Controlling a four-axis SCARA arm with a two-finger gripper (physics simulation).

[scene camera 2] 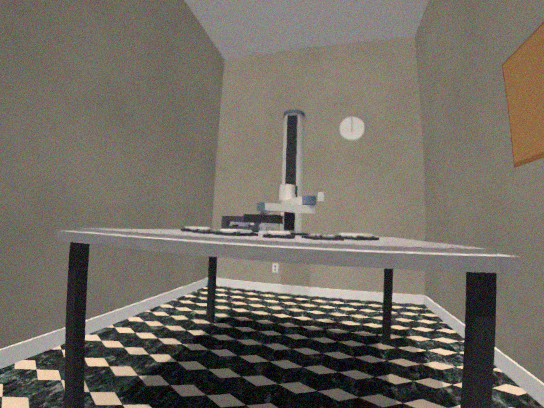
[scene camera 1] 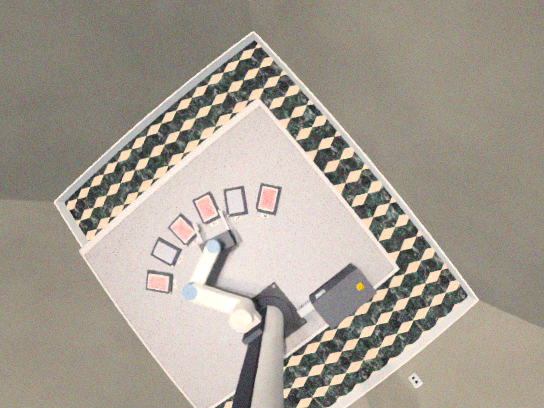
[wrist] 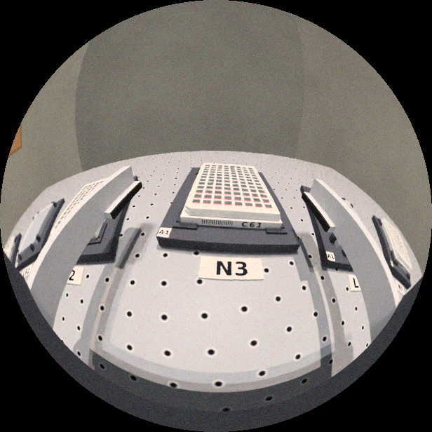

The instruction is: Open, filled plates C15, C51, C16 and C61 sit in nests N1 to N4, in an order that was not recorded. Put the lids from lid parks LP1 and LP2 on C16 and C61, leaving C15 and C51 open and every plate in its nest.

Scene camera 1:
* dark grey box: 341,298
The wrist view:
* gripper: 224,176
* lid park LP1: 341,261
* nest N3: 228,239
